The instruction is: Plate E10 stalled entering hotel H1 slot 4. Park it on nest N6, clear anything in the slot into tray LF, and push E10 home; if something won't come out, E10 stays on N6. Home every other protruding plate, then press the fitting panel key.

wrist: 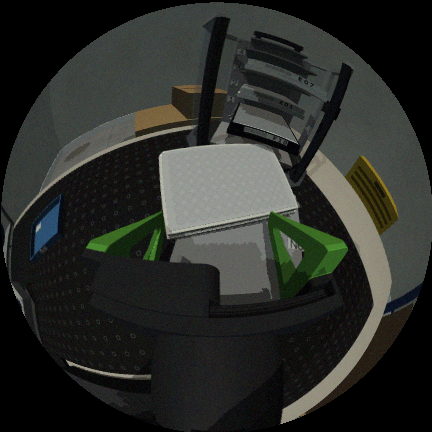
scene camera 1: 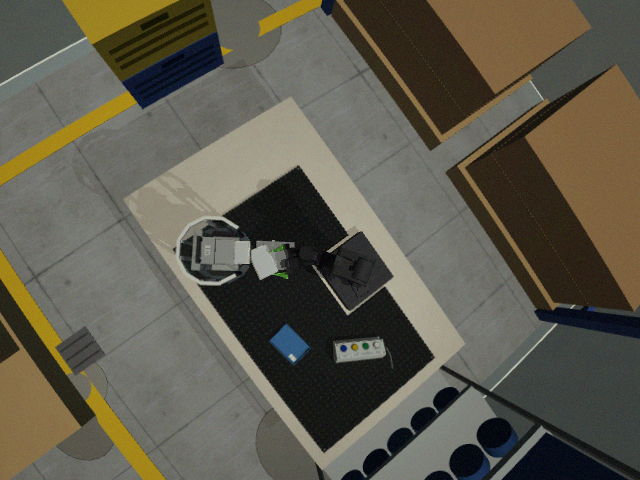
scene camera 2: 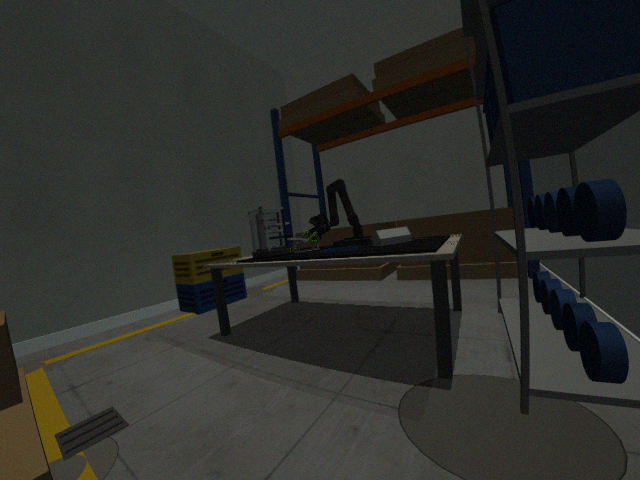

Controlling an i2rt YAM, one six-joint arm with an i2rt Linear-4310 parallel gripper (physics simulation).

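Frame: origin at the arm's base, x ahead, y left, z up, level; millimetres.
Where they show: gripper, fingertip midpoint: (wrist: 216, 217) (scene camera 1: 271, 262) (scene camera 2: 303, 241); arm's base, origin of the base link: (scene camera 2: 358, 238).
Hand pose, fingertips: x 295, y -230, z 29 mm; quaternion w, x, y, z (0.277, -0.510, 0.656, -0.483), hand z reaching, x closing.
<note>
Things, the pixels of their centre, and the offset from my fingertips. "pt": a spot on its surface instead. Level surfaces: height alone.
- white plate, body centre: (wrist: 228, 179) (scene camera 1: 263, 261) dx +29, dy -21, dz +13 mm
- nest N6, body centre: (wrist: 240, 250) (scene camera 1: 275, 255) (scene camera 2: 305, 245) dx -28, dy -20, dz -29 mm
- Hotel H1, body centre: (wrist: 267, 93) (scene camera 1: 218, 251) (scene camera 2: 269, 231) dx +160, dy -135, dz +88 mm
- E01, body centre: (wrist: 267, 95) dx +140, dy -120, dz +86 mm
- dark-edged plate, body centre: (wrist: 262, 120) dx +111, dy -102, dz +45 mm
- blue tray, body centre: (wrist: 43, 228) (scene camera 1: 290, 344) (scene camera 2: 340, 249) dx +99, dy +352, dz -58 mm
- black mat, its level: dz -67 mm
- panel, body centre: (scene camera 1: 359, 350) (scene camera 2: 390, 236) dx -151, dy +528, dz -25 mm
- pale ring, surface spot: (scene camera 1: 178, 253) pt dx +264, dy -176, dz +223 mm
A white plate (scene camera 1: 265, 261) (wrist: 227, 187) sits skewed and looks tilted over nest N6 (wrist: 240, 275); its label is not readable. My gripper (scene camera 1: 279, 262) (scene camera 2: 311, 236) (wrist: 216, 217) is open, its green fingertips at the plate's near edge, the right one overlapping it in the wrist view. Hotel H1 (scene camera 1: 206, 251) (scene camera 2: 260, 227) (wrist: 212, 80) stands beyond the plate. In it, plates E07 (wrist: 280, 72) and E01 (wrist: 270, 98) lie at different levels. A dark-edged plate (wrist: 265, 125) lies below them, its label hard to read. Slot 4's inside is unclear.
A blue tray (scene camera 1: 289, 343) (wrist: 47, 227) lies on the black mat (scene camera 1: 330, 397). A panel (scene camera 1: 359, 350) with blue, yellow, green and white keys lies near it. The arm's base plate (scene camera 1: 379, 273) is across the mat from the hotel. A pale ring (scene camera 1: 178, 253) surrounds the hotel from above.
</note>
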